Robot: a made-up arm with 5 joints. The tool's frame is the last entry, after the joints.
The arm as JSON. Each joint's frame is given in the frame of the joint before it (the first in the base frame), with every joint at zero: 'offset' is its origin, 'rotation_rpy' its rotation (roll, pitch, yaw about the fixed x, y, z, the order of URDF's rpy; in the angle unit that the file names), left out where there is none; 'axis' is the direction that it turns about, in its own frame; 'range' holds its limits. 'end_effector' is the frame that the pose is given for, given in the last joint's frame.
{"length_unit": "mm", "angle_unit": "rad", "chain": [
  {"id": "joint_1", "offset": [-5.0, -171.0, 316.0], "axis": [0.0, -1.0, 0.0], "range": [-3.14, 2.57]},
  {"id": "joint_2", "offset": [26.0, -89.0, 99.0], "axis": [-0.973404, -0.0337, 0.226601], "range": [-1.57, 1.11]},
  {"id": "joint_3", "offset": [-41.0, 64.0, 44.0], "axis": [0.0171, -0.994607, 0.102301], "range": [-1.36, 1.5]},
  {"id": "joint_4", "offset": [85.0, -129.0, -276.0], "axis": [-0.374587, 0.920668, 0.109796], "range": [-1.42, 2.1]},
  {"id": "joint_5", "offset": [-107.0, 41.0, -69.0], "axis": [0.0, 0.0, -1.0], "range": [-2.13, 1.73]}
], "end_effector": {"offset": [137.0, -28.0, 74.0], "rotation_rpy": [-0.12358, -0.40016, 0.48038]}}
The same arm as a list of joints. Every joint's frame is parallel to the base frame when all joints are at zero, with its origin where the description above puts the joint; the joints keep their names.
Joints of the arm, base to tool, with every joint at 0 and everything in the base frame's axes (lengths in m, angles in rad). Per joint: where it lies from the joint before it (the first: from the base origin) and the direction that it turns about. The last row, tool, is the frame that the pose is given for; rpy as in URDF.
joint_1: xyz -0.005 -0.171 0.316 axis 0 -1 0
joint_2: xyz 0.026 -0.089 0.099 axis -0.973404 -0.0337 0.226601
joint_3: xyz -0.041 0.064 0.044 axis 0.0171 -0.994607 0.102301
joint_4: xyz 0.085 -0.129 -0.276 axis -0.374587 0.920668 0.109796
joint_5: xyz -0.107 0.041 -0.069 axis 0 0 -1
tool: xyz 0.137 -0.028 0.074 rpy -0.1236 -0.4002 0.4804
Joint limits (rad, base to tool): -3.14..2.57 -1.57..1.11 -1.36..1.5 -1.42..2.1 -2.13..1.73

